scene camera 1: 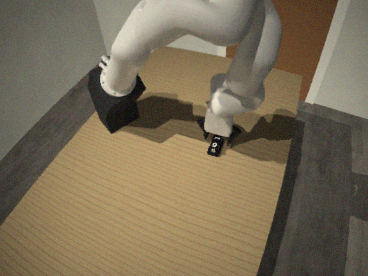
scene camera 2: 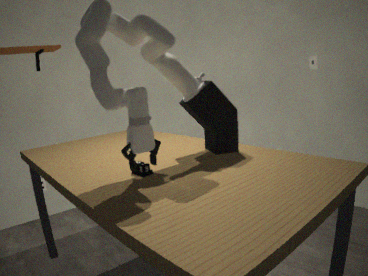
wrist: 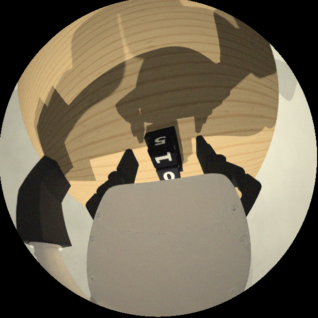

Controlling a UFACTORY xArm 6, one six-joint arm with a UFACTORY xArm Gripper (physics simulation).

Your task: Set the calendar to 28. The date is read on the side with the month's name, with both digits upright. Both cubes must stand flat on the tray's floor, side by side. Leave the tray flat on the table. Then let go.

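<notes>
The small black calendar stands on the table, with its cubes side by side in the tray. In the wrist view one cube shows a 1 on top and a 5 on its end face. The other cube shows a 0 on top and is partly hidden by the gripper body. The side with the month's name cannot be read. My gripper is open and low over the calendar, one finger on each side, with gaps to the cubes in the wrist view.
The wooden table carries the arm's black base. A wall shelf is at the left in scene camera 2. The arm's shadow falls across the calendar's surroundings.
</notes>
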